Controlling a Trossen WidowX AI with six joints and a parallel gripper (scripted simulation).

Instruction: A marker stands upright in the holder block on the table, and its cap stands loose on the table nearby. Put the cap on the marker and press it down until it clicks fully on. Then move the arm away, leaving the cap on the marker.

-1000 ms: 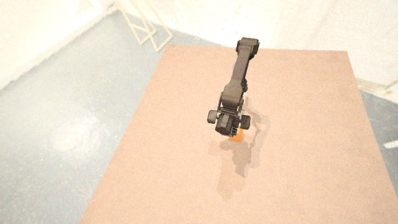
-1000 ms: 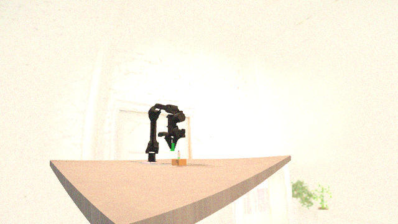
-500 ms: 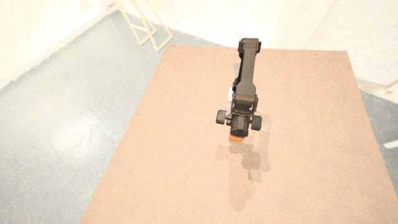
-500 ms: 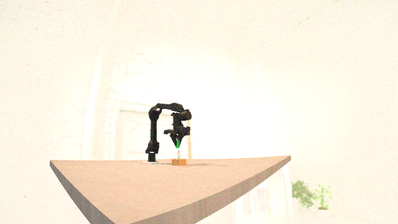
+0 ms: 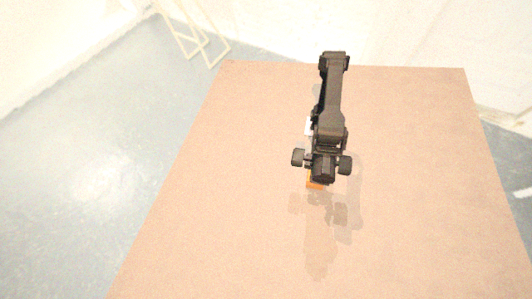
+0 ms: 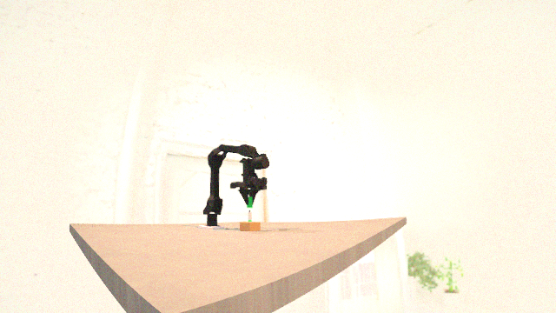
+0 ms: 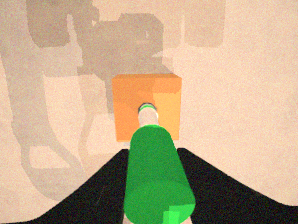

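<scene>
Right now my gripper tip is 100 mm above the holder block. From my gripper tip the other things lie so: green cap 10 mm above.
</scene>
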